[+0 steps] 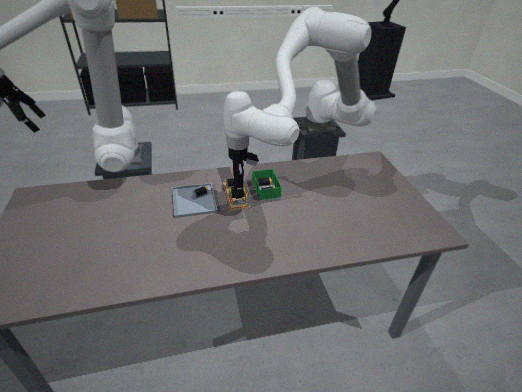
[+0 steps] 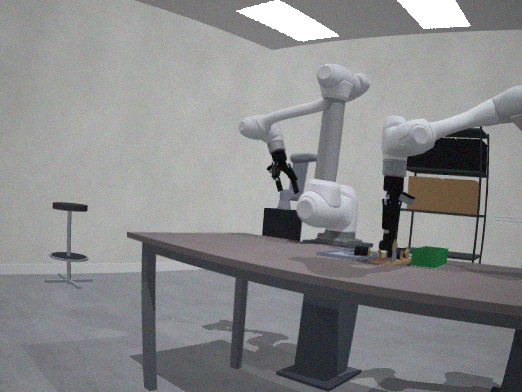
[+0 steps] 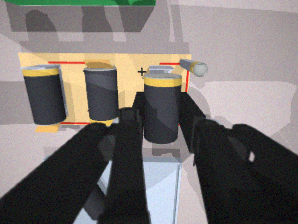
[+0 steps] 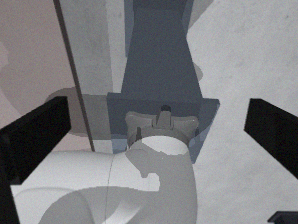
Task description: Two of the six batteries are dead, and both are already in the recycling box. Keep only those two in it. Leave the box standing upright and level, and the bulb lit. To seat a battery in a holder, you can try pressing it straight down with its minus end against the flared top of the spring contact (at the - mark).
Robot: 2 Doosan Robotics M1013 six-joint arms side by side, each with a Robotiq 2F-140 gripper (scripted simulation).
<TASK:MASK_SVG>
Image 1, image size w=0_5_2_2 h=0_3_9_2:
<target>pale blue tray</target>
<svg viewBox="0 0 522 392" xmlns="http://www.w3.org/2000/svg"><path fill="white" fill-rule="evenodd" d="M212 184L172 187L174 194L173 206L175 207L174 218L216 213L217 207ZM208 188L208 193L194 197L193 190L203 186Z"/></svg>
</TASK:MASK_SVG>
